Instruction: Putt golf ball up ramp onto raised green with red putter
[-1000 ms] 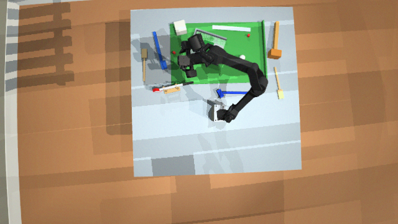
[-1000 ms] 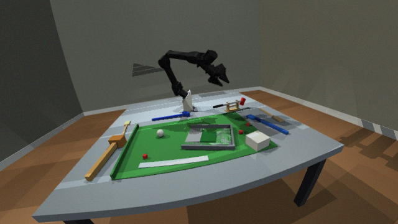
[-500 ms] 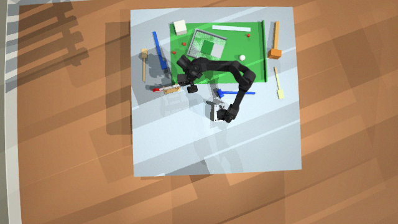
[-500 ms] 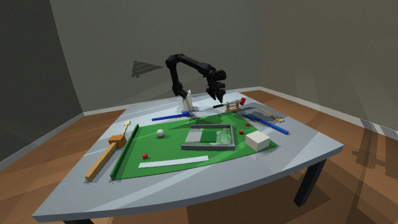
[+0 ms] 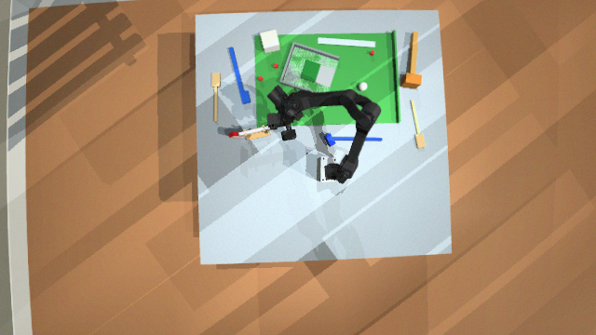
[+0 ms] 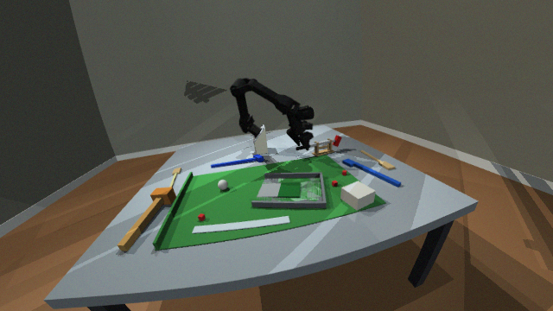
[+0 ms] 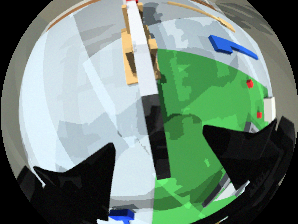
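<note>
The blue putter lies 340 mm to the right of my gripper tip, 110 mm behind it and 50 mm below it. Also, from my gripper tip: wooden rack (130 mm to the left, 20 mm below, 20 mm behind); then white block (440 mm ahead, 40 mm below, 10 mm to the left); then green mat (260 mm to the right, 220 mm ahead, 60 mm below).
</note>
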